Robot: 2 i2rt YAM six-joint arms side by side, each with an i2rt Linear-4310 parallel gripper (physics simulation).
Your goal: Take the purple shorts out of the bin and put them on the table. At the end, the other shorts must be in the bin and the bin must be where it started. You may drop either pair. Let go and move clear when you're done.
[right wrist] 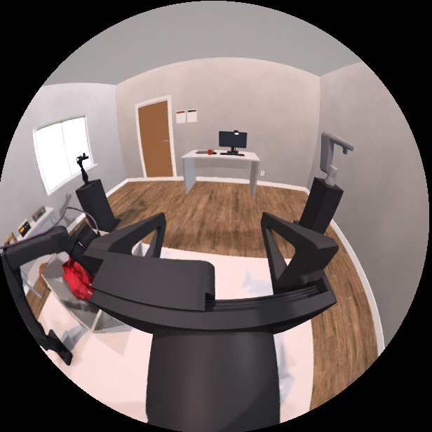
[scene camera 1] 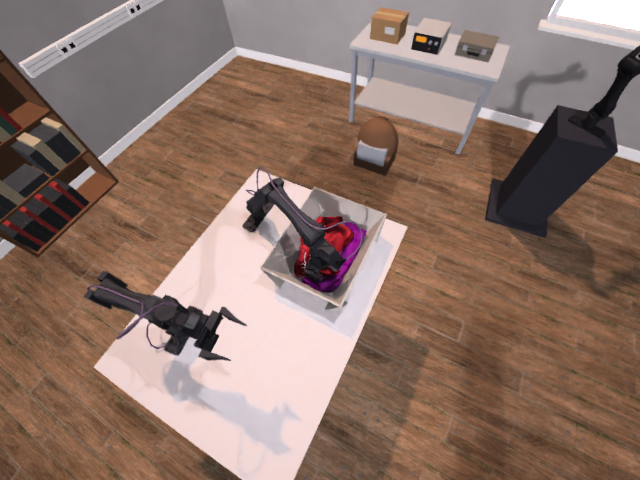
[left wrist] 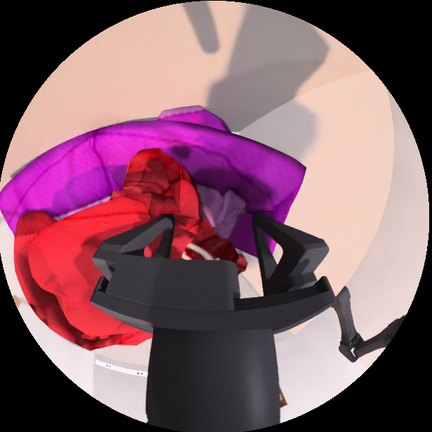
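The purple shorts [scene camera 1: 356, 238] [left wrist: 100, 145] lie in the bin [scene camera 1: 285, 256] [left wrist: 150, 75] [right wrist: 65, 302], along its wall at the right in scene camera 1. The red shorts [scene camera 1: 336, 235] [left wrist: 85, 250] [right wrist: 75, 280] lie bunched in the bin, partly over the purple ones. My left gripper [scene camera 1: 316, 273] [left wrist: 213, 217] is open and low inside the bin. In its wrist view, one finger is over the red shorts and the other beside a purple end; its tips' contact with the cloth is unclear. My right gripper [scene camera 1: 237, 342] [right wrist: 213, 217] is open and empty, away from the bin.
The bin stands on the white table [scene camera 1: 289, 361] [right wrist: 120, 370]. My left arm [scene camera 1: 292, 209] reaches over the bin's wall. A bookshelf [scene camera 1: 105, 180], a side table [scene camera 1: 429, 59] and a dark pedestal [scene camera 1: 547, 165] stand around the table.
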